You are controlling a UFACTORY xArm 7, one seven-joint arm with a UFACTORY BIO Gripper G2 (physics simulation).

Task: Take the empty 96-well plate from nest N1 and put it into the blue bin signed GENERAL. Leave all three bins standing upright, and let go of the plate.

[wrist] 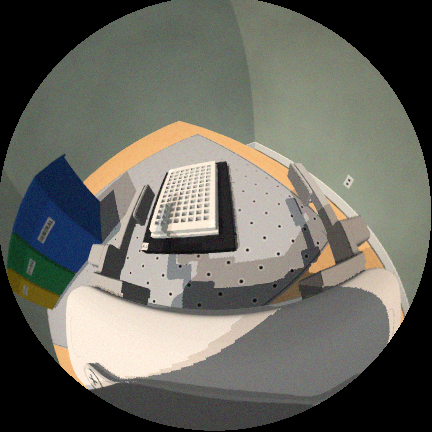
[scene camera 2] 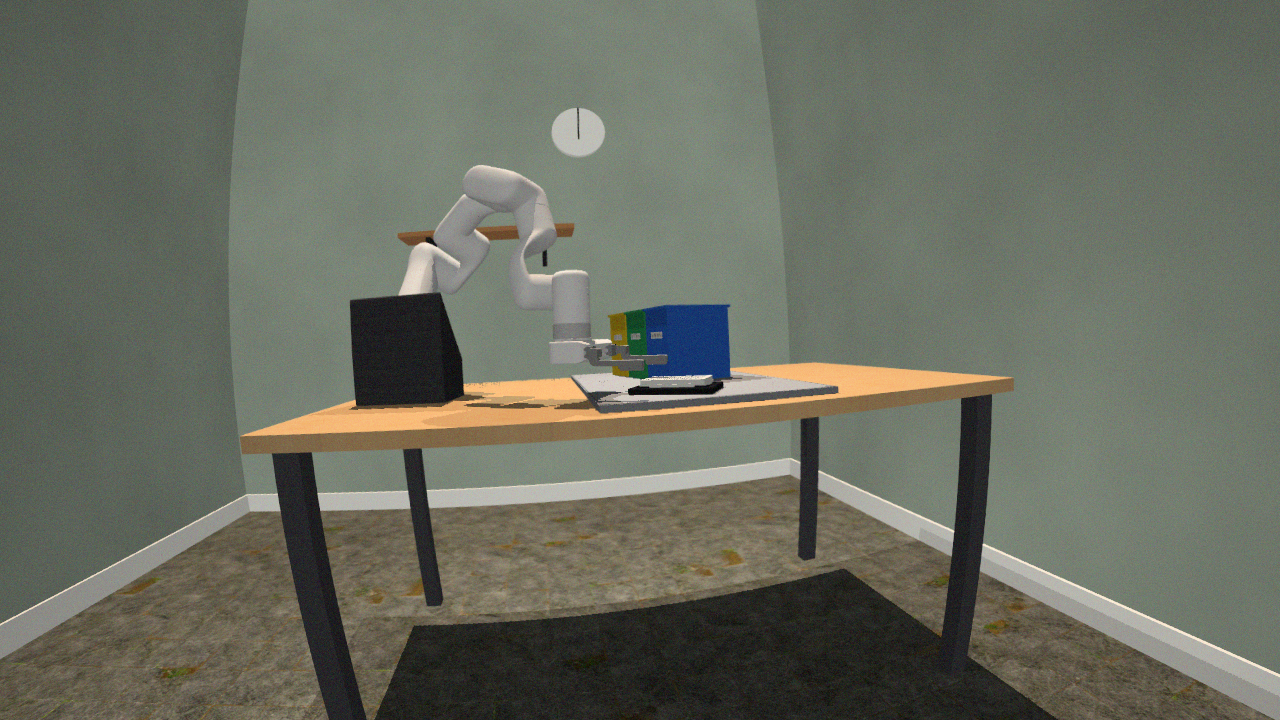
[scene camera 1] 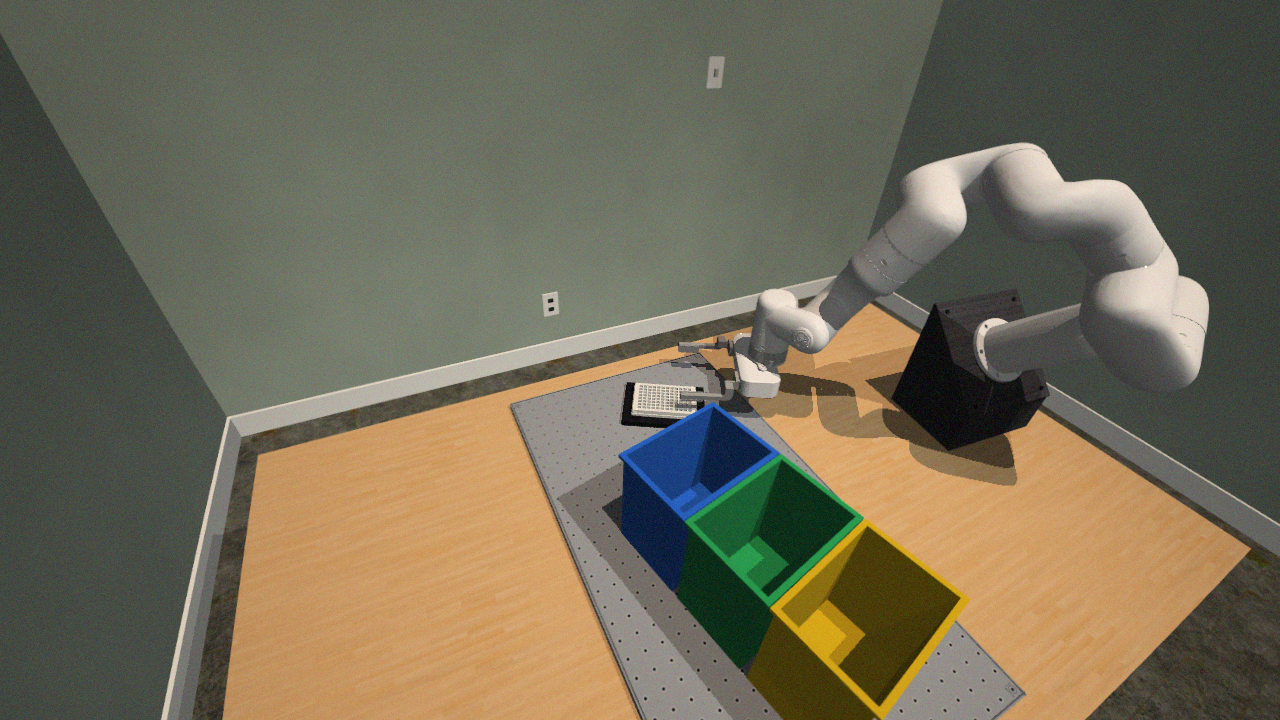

Scene:
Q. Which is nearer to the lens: the white 96-well plate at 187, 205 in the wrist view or the blue bin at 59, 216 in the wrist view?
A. The white 96-well plate.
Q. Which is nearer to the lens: the white 96-well plate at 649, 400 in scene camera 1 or the blue bin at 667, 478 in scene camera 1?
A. The blue bin.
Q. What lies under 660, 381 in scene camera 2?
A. A white 96-well plate.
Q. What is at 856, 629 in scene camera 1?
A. A yellow bin.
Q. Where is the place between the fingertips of my gripper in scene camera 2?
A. At 656, 362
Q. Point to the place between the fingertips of my gripper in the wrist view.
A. At 216, 175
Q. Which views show the blue bin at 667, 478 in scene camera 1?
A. The wrist view, scene camera 2 and scene camera 1: all of them.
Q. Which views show my gripper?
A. The wrist view, scene camera 2 and scene camera 1: all of them.

